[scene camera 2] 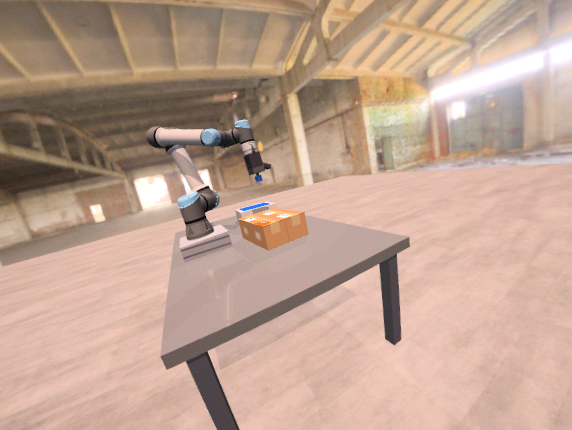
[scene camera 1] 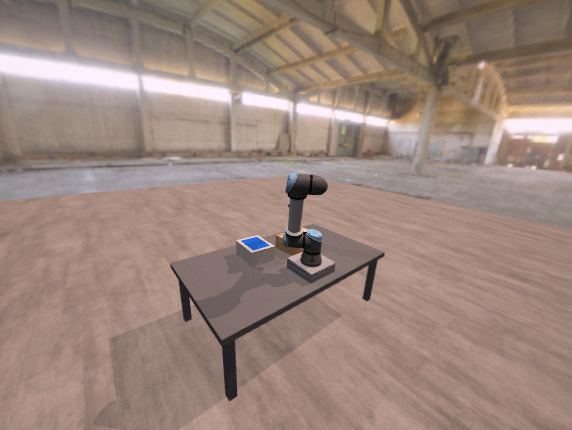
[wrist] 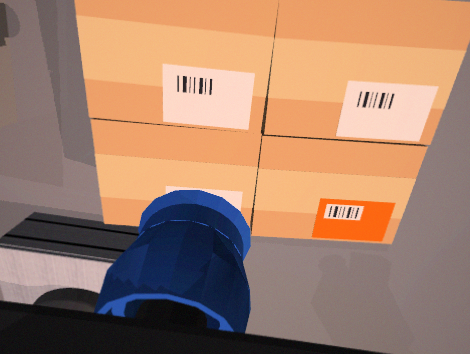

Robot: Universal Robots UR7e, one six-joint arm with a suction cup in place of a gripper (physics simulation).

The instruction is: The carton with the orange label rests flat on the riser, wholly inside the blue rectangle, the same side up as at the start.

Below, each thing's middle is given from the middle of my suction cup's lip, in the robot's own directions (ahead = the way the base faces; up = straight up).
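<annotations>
I see the riser with blue rectangle (scene camera 1: pixel 255 250), and my suction cup is 250 mm above the riser with blue rectangle, 360 mm to the right of it and 60 mm short of it.
</annotations>
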